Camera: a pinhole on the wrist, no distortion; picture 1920 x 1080 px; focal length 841.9 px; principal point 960.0 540.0 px. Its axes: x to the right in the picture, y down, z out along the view. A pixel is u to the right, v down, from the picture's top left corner.
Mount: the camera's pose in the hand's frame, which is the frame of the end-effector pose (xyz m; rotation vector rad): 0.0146 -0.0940 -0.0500 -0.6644 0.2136 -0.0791
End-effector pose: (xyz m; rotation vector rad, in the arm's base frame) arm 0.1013 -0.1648 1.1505 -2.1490 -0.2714 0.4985
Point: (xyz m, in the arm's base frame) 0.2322 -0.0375 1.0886
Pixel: 1612 465
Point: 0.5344 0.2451 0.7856
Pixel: 1841 390
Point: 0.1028 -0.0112 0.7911
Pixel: 1011 570
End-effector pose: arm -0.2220 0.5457 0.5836 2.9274 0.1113 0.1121
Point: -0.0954 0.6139 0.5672
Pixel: 1842 426
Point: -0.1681 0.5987 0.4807
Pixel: 1007 97
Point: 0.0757 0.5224 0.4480
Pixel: 1581 408
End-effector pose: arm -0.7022 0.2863 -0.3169 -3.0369 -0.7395 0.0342
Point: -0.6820 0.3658 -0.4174
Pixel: 1017 159
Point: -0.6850 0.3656 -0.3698
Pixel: 1077 240
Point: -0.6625 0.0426 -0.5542
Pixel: 579 721
